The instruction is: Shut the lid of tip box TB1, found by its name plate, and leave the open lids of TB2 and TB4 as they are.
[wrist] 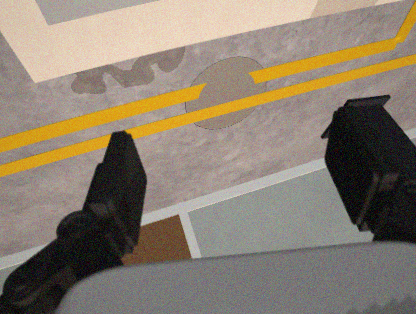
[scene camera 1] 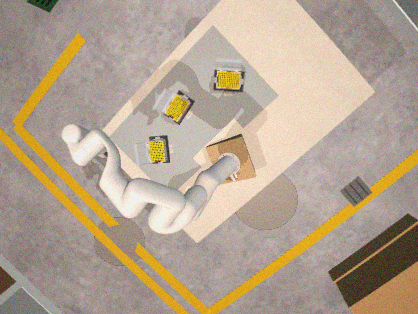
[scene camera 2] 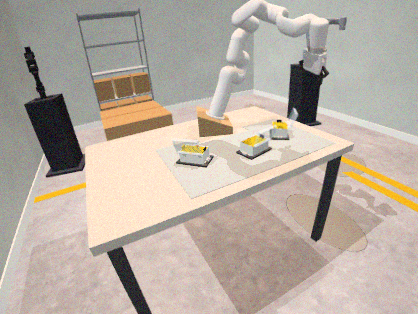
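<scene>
Three open tip boxes with yellow tips stand on the grey mat: one farthest from the arm's raised end, a middle one, and one nearest that end. Their clear lids stand open; the nearest box's lid is upright in scene camera 2. The name plates are too small to read, so I cannot tell which box is TB1, TB2 or TB4. My gripper is open and empty, high up past the table's end; the arm mostly hides it in scene camera 1. No box shows in the wrist view.
The grey mat lies on the pale table. The arm stands on a wooden base block by the table's far edge. A black pedestal stands behind the gripper. Yellow floor lines run beside the table.
</scene>
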